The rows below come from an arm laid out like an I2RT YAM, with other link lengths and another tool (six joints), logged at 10 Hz.
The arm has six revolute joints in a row. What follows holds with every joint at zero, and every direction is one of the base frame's. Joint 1 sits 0.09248 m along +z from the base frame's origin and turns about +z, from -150.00 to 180.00 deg. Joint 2 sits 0.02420 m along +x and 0.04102 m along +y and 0.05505 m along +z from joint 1 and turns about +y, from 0.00 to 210.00 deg. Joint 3 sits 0.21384 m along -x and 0.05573 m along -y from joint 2 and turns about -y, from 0.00 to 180.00 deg. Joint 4 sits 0.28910 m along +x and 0.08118 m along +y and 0.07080 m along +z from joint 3 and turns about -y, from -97.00 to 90.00 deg. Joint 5 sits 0.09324 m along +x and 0.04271 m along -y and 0.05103 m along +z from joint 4 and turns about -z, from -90.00 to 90.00 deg. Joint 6 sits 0.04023 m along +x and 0.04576 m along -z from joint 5 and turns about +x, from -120.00 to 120.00 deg. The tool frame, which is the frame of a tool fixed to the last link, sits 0.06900 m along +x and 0.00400 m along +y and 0.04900 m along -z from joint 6; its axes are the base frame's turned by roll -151.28, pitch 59.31 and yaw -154.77 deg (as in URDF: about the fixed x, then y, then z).
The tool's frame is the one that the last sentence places.
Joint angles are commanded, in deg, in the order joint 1, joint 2, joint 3, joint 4, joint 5, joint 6. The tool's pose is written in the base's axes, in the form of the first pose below.
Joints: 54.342 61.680 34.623 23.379 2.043 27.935
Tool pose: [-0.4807 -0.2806 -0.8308 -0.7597 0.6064 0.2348 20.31 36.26 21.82]
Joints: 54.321 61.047 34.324 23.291 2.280 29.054
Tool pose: [-0.4928 -0.2652 -0.8288 -0.7532 0.6069 0.2536 20.22 36.17 22.01]
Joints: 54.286 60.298 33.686 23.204 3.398 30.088
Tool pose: [-0.5089 -0.2456 -0.8251 -0.7368 0.6199 0.2699 20.25 35.93 21.99]
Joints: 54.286 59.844 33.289 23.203 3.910 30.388
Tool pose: [-0.5136 -0.2377 -0.8244 -0.7302 0.6256 0.2745 20.25 35.79 21.97]
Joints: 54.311 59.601 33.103 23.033 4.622 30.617
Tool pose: [-0.5194 -0.2310 -0.8227 -0.7216 0.6343 0.2775 20.30 35.68 21.92]
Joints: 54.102 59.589 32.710 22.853 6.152 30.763
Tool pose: [-0.5314 -0.2209 -0.8178 -0.7002 0.6580 0.2772 20.64 35.40 21.53]
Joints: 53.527 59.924 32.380 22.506 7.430 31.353
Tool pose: [-0.5520 -0.2098 -0.8071 -0.6733 0.6830 0.2830 21.15 35.05 20.93]
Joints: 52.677 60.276 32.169 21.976 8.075 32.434
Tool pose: [-0.5768 -0.1962 -0.7930 -0.6471 0.7022 0.2969 21.69 34.68 20.38]
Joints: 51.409 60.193 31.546 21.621 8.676 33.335
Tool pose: [-0.5985 -0.1774 -0.7813 -0.6167 0.7244 0.3079 22.40 34.03 19.82]
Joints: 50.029 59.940 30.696 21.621 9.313 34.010
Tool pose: [-0.6149 -0.1554 -0.7732 -0.5857 0.7465 0.3158 23.15 33.28 19.30]
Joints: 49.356 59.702 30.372 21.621 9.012 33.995
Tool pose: [-0.6169 -0.1521 -0.7722 -0.5804 0.7506 0.3159 23.42 32.96 19.18]
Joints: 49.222 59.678 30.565 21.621 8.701 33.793
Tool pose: [-0.6131 -0.1537 -0.7749 -0.5843 0.7483 0.3139 23.49 32.96 19.35]
